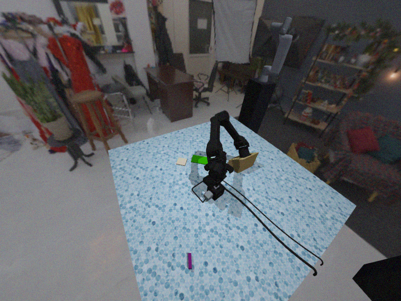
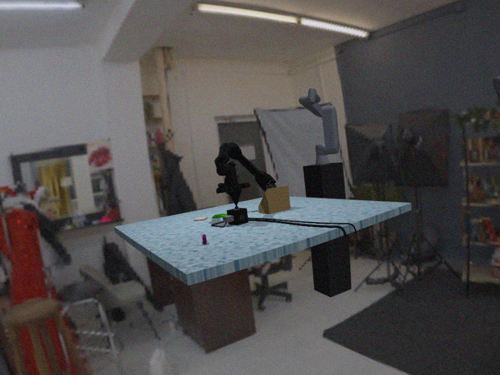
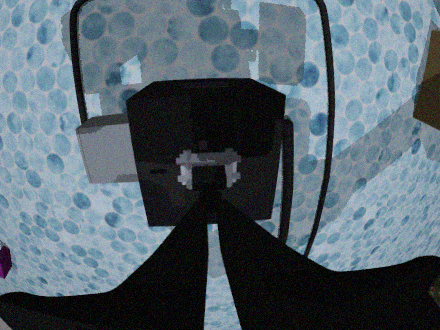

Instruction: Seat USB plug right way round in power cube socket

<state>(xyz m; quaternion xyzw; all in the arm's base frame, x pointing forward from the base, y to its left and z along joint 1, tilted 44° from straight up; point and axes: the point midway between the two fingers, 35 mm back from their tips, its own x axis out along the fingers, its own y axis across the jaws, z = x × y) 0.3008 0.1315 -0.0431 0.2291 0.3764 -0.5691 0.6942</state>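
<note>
Right now the USB plug is 2 cm below my gripper tip. From my gripper tip the other things lie so: green block: 5 cm behind, 29 cm to the right, 10 cm below; then tan tile: 11 cm ahead, 34 cm to the right, 10 cm below; then USB socket: 4 cm below.
</note>
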